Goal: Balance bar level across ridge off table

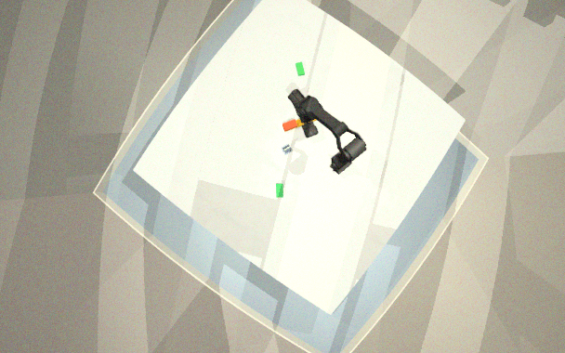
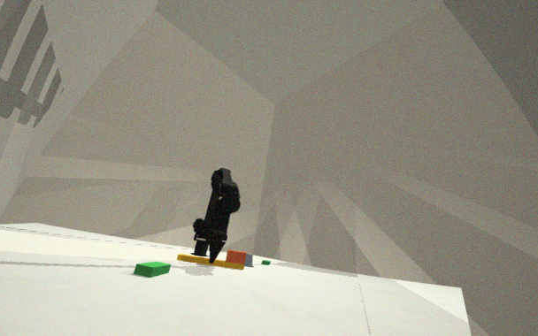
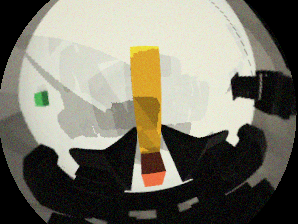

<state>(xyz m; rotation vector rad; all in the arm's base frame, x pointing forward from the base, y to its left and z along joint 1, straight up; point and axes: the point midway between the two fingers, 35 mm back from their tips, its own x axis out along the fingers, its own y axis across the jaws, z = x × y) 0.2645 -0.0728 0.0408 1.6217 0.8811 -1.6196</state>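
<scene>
Now: the ridge 16 cm to the left of my gripper tip, 4 cm above it and 1 cm behind it.
</scene>
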